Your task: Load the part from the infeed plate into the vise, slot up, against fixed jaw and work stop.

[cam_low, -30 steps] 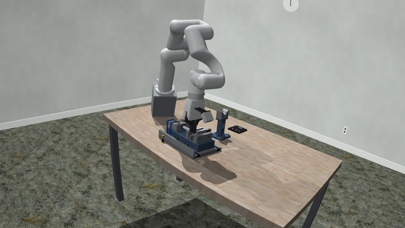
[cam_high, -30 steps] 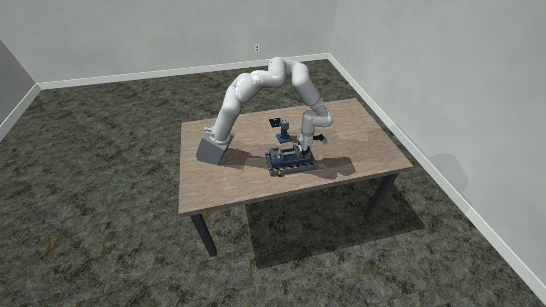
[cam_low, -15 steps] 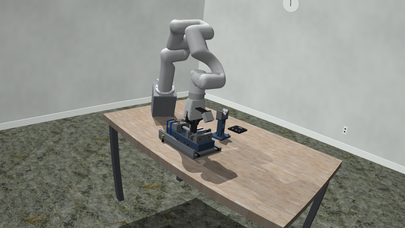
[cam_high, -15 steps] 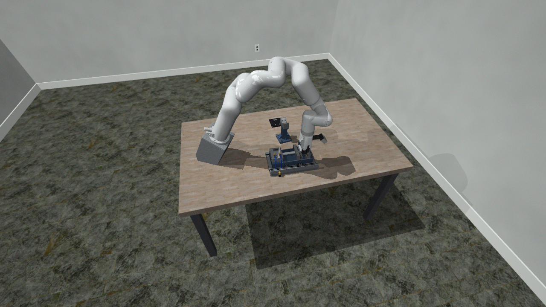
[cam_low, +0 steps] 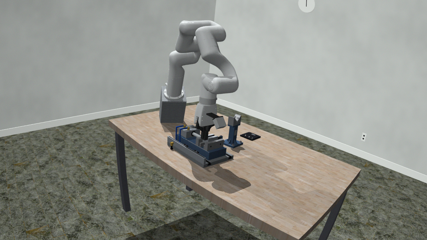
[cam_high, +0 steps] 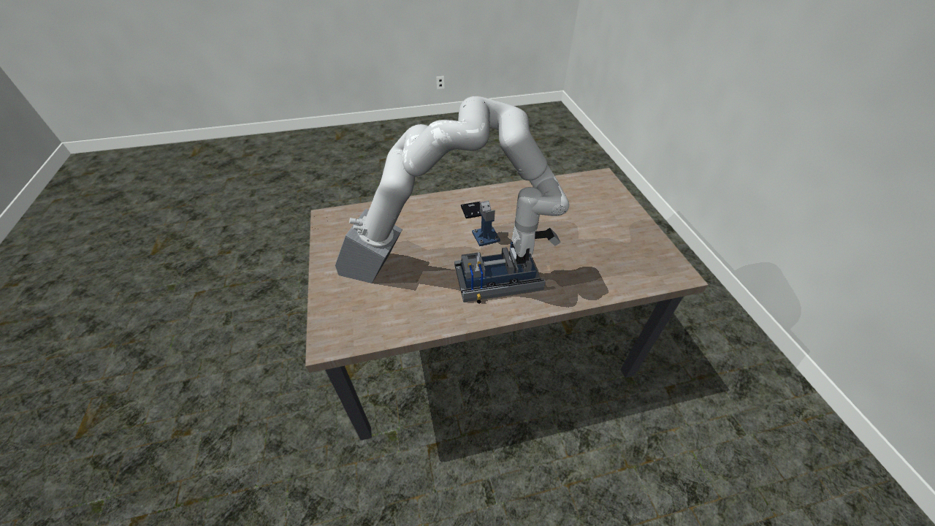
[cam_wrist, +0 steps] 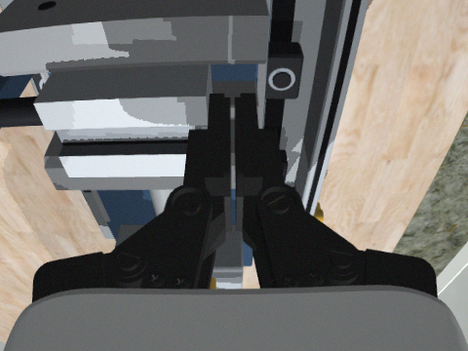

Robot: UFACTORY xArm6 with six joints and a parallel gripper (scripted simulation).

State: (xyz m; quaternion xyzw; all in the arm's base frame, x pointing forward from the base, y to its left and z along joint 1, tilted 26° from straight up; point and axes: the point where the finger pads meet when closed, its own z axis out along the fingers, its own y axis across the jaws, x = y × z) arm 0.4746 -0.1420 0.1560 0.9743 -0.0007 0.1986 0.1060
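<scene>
The grey block is 40 mm to the left of my hand and 20 mm below it. The rest, counted from my hand: dark work stop rod (80 mm to the left, 30 mm below); fixed jaw (30 mm ahead, 40 mm to the left, 40 mm below); moving jaw (30 mm behind, 40 mm to the left, 40 mm below).
</scene>
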